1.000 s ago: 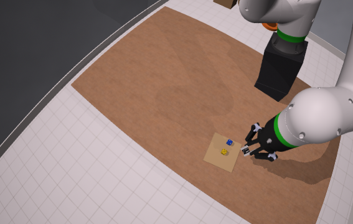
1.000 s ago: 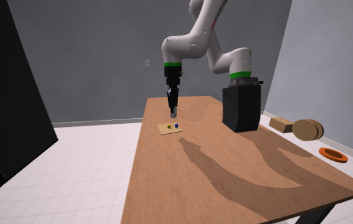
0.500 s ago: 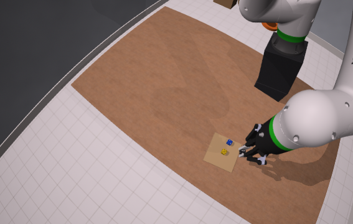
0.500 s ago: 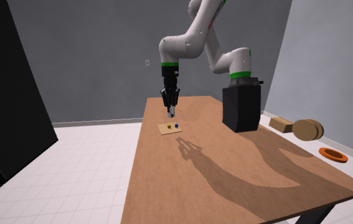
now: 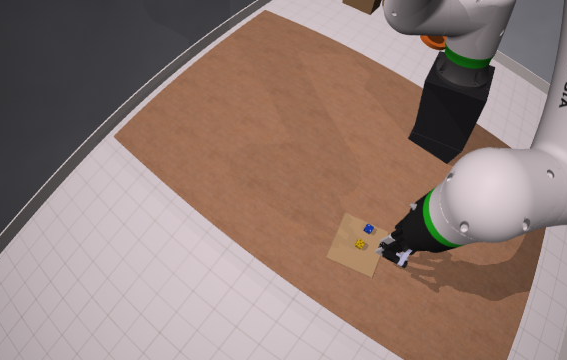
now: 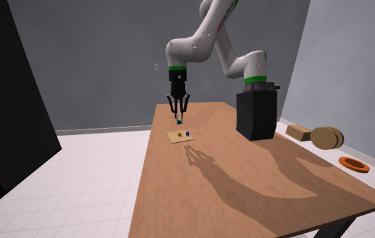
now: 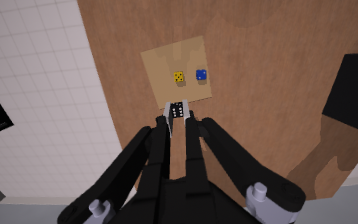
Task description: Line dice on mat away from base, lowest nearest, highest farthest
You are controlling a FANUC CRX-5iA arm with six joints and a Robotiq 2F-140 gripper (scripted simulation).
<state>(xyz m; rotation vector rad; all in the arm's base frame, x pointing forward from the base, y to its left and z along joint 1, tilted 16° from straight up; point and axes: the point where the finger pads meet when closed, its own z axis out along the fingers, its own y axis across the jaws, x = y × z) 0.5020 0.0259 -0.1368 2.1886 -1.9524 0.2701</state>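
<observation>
Now: the yellow die 40 mm to the right of my hand and 130 mm below it. From my hand the other things lie so: blue die (60 mm behind, 40 mm to the right, 130 mm below); tan mat (40 mm to the right, 140 mm below); black die (20 mm below).
</observation>
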